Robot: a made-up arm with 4 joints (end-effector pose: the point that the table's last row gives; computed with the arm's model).
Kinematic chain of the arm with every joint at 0, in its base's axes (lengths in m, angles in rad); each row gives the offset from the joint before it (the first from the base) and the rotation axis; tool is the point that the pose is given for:
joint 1: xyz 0 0 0.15 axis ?
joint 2: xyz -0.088 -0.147 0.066 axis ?
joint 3: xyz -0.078 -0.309 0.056 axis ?
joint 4: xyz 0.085 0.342 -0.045 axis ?
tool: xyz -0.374 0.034 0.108
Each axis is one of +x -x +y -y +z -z.
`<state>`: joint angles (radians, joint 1 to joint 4).
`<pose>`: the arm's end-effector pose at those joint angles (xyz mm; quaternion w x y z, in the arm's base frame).
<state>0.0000 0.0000 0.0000 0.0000</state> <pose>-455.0 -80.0 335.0 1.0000 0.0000 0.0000 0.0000</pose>
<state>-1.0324 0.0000 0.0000 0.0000</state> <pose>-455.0 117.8 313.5 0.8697 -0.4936 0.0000 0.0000</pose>
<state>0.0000 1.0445 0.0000 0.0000</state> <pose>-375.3 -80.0 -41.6 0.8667 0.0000 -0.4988 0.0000</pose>
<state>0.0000 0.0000 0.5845 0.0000</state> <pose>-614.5 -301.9 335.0 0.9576 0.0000 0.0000 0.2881</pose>
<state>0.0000 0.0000 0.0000 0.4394</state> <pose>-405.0 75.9 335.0 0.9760 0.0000 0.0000 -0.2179</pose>
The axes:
joint 1: +x
joint 2: -y
joint 3: +z
joint 4: -z

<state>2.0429 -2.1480 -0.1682 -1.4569</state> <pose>51.9 163.6 -308.6 0.2514 -0.6007 -0.1228 -0.7489</pose>
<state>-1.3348 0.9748 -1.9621 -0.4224</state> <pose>-58.5 244.8 507.3 0.7000 -0.1366 -0.6448 -0.2749</pose>
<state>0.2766 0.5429 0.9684 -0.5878</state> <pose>-450.1 -540.5 -17.4 0.7056 -0.0918 -0.2824 0.6434</pose>
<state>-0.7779 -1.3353 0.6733 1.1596</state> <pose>-98.2 483.3 542.0 0.6487 -0.4270 0.4843 -0.4028</pose>
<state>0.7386 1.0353 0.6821 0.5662</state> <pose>-498.1 155.6 -238.4 0.8194 0.2864 -0.4789 -0.1314</pose>
